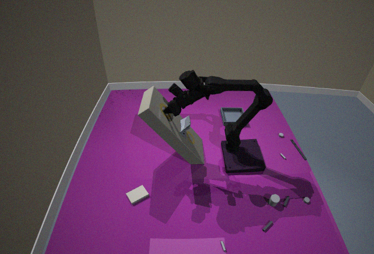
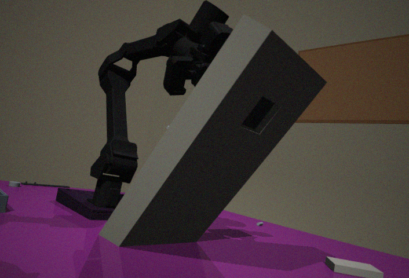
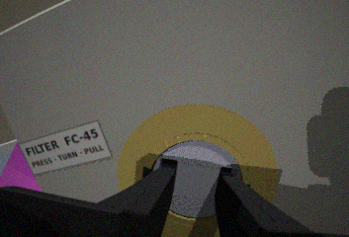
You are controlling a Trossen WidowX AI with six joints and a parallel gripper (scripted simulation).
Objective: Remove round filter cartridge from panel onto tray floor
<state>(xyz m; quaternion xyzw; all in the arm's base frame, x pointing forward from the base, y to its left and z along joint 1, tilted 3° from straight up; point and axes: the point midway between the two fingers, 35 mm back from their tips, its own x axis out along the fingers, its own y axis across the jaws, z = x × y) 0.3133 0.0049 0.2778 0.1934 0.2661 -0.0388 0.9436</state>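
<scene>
My gripper tip is now 80 mm above the beige service panel and 40 mm past it. Also, from my gripper tip: round grey filter cartridge: 10 mm below, 10 mm ahead; grey tray: 410 mm behind, 300 mm to the right, 260 mm below; white block: 280 mm to the left, 260 mm below, 110 mm ahead.
</scene>
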